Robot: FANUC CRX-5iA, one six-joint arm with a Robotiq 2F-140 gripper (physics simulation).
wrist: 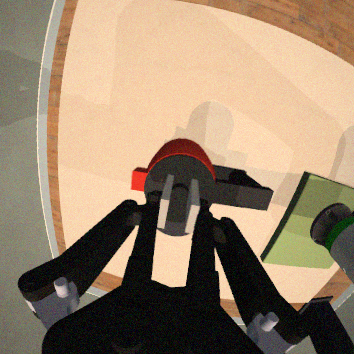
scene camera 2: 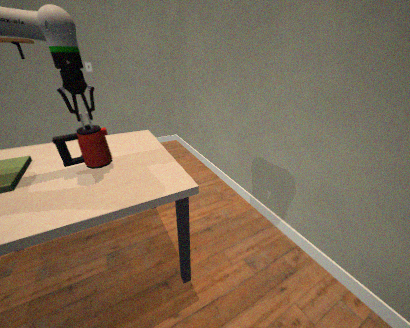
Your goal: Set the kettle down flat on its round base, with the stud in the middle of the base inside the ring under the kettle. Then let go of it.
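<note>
The red kettle [scene camera 2: 95, 147] [wrist: 182, 149] has a black lid, a black handle [scene camera 2: 62, 151] [wrist: 242, 194] and a small red spout [scene camera 2: 104, 131] [wrist: 139, 179]. It is at the table's far right part in the scene view and looks about upright. My gripper [scene camera 2: 87, 124] [wrist: 180, 187] points down from above and is shut on the knob on the kettle's lid. A thin dark edge shows at the kettle's bottom in the scene view; I cannot tell whether it is part of the round base. The stud and the ring under the kettle are hidden.
The pale wooden table [scene camera 2: 130, 185] [wrist: 145, 75] has its right end close to the kettle. A green board [scene camera 2: 12, 167] [wrist: 295, 245] lies on the handle side. A grey arm part with a green ring [wrist: 337, 232] is above the board in the wrist view.
</note>
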